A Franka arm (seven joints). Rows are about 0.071 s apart.
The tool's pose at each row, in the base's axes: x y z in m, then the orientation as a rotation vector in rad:
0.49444, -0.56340, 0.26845, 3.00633, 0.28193, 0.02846
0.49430, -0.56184, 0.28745, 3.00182, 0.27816, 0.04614
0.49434, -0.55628, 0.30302, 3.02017, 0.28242, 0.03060
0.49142, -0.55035, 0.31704, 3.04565, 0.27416, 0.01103
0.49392, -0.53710, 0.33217, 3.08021, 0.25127, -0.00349
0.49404, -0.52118, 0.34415, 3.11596, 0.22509, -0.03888
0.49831, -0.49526, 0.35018, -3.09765, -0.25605, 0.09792
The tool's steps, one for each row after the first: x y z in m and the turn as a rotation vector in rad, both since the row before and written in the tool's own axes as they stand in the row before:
0.00029, 0.00079, -0.01905, -0.00571, 0.01109, 0.00287
0.00136, -0.00341, -0.01612, 0.01937, -0.00854, -0.00205
-0.00163, -0.00480, -0.01465, 0.02555, -0.01097, 0.00646
0.00482, -0.01128, -0.01613, 0.03318, -0.00722, 0.01646
0.00262, -0.01506, -0.01278, 0.03566, -0.02027, 0.01794
0.00779, -0.02494, -0.00662, 0.05145, -0.03430, -0.02165

